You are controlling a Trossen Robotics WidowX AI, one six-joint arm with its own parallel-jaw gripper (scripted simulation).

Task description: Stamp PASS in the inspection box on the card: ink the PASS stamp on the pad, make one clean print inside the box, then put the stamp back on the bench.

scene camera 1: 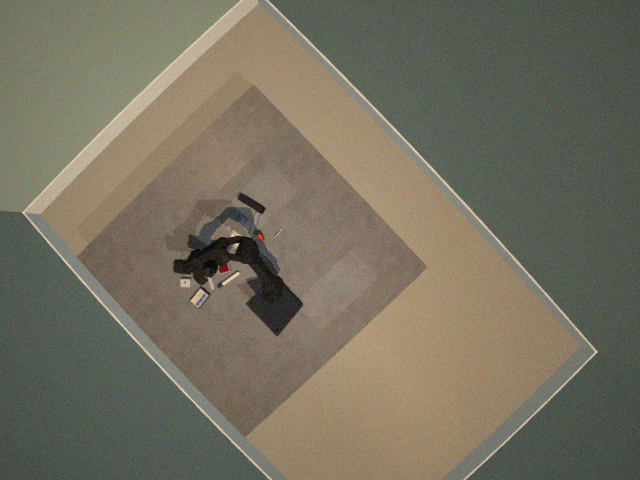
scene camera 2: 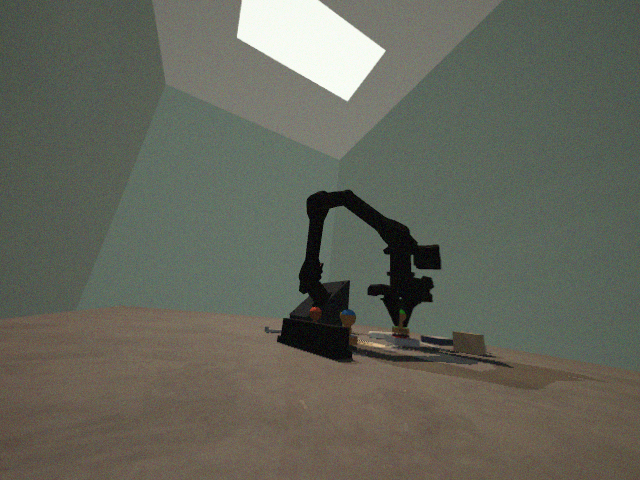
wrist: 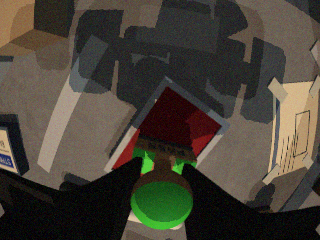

Labels:
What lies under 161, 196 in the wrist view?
A green-knobbed stamp.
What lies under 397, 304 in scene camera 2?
My gripper.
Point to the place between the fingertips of my gripper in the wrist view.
At 162, 167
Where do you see a black tray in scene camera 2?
332, 341

